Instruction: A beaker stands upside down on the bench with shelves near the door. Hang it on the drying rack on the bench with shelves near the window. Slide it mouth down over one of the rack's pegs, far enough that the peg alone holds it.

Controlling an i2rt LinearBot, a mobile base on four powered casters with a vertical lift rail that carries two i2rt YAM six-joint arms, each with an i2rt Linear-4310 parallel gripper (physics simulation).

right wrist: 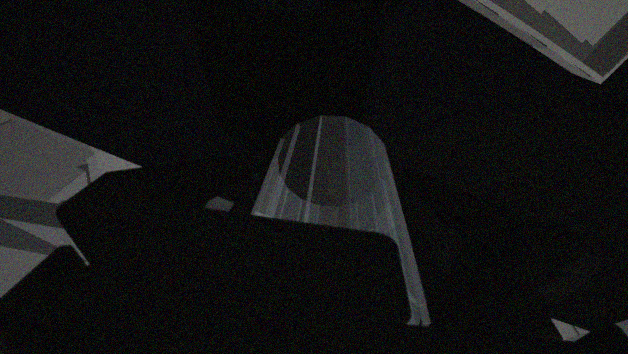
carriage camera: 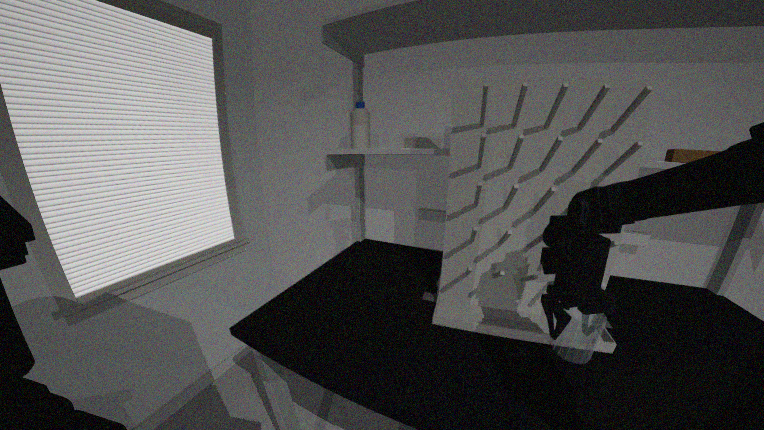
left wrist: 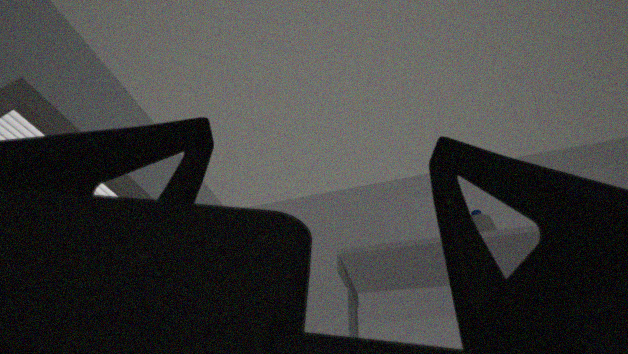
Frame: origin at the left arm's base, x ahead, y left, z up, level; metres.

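Seen in the pictures: left gripper, fingertip midpoint: (left wrist: 321, 141); right gripper, fingertip midpoint: (right wrist: 333, 169) (carriage camera: 569, 336).
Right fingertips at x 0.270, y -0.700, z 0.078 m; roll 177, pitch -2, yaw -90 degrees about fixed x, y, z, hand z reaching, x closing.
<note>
Offsets run from my right fingertips to a thing's middle. "spot": to the spot under its first point. Level surfaces: height alone.
The clear beaker @(dx -0.015, dy +0.000, dz +0.025 m) (carriage camera: 576, 347) (right wrist: 332, 175) is between the fingers of my right gripper (carriage camera: 580, 324) (right wrist: 333, 169), which is shut on it. In the carriage view it hangs below the gripper, overlapping the rack's lower right corner. Which end is its mouth is hard to tell. The pale drying rack (carriage camera: 462, 152) stands on the black bench @(dz -0.115 m) (carriage camera: 342, 315), its several pegs slanting upward. The beaker is on none of the pegs. My left gripper (left wrist: 321, 141) is open and empty, high up and away from the rack. The right fingers are nearly lost against the dark bench in the right wrist view.
A shelf (carriage camera: 390, 151) with a blue-capped bottle @(spot: dx +0.572, dy +0.476, dz +0.428 m) (carriage camera: 360, 125) is left of the rack. A long upper shelf @(dz +0.780 m) (carriage camera: 534, 24) overhangs it. An orange-brown box @(spot: dx +0.242, dy -0.515, dz +0.365 m) (carriage camera: 689, 155) lies on a shelf at the right. The bright window @(spot: dx +0.465, dy +1.514, dz +0.415 m) (carriage camera: 122, 144) is at the left. The right forearm crosses in front of the rack's right side.
</note>
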